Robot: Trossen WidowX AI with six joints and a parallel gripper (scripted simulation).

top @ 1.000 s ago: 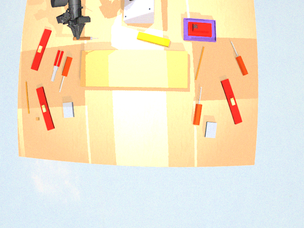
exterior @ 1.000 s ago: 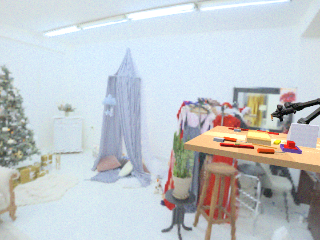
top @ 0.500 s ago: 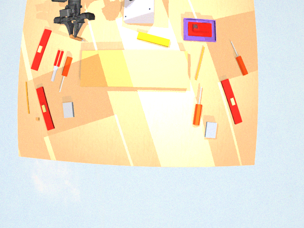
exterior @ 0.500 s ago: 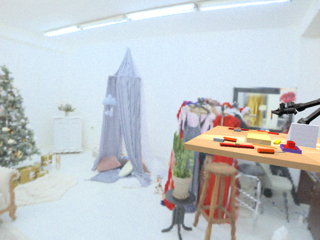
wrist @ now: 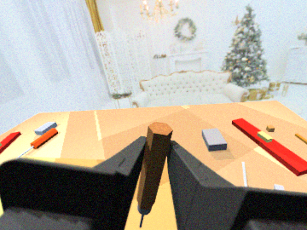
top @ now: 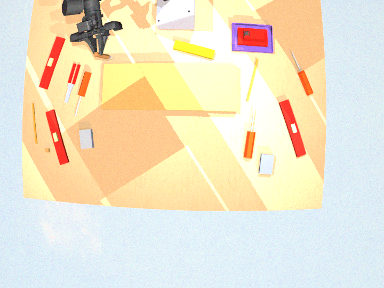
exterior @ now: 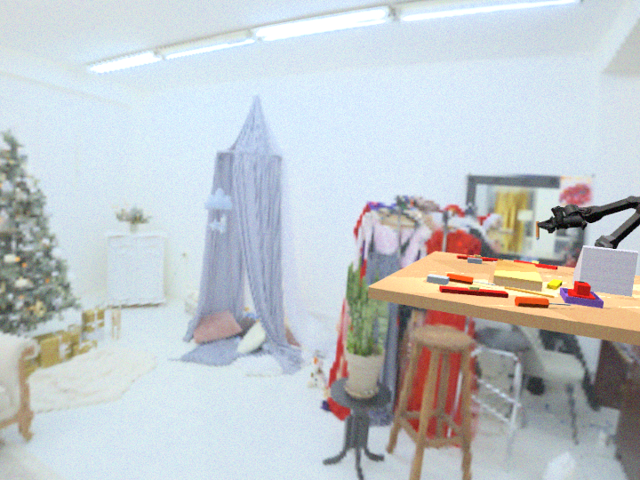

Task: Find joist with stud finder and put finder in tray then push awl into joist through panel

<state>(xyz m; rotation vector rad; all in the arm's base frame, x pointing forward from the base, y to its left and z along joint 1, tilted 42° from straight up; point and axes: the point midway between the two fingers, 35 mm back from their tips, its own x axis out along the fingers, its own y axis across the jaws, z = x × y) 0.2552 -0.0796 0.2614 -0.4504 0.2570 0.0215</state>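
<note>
Now: the awl 5 cm below my gripper tip, 2 cm to the left of it and 1 cm behind it. From my gripper tip the other things lie so: red stud finder: 54 cm to the left, 19 cm below, 12 cm behind; then yellow block: 32 cm to the left, 23 cm below, 6 cm behind; then red two-handled tool: 24 cm below, 19 cm to the right, 5 cm ahead.
</note>
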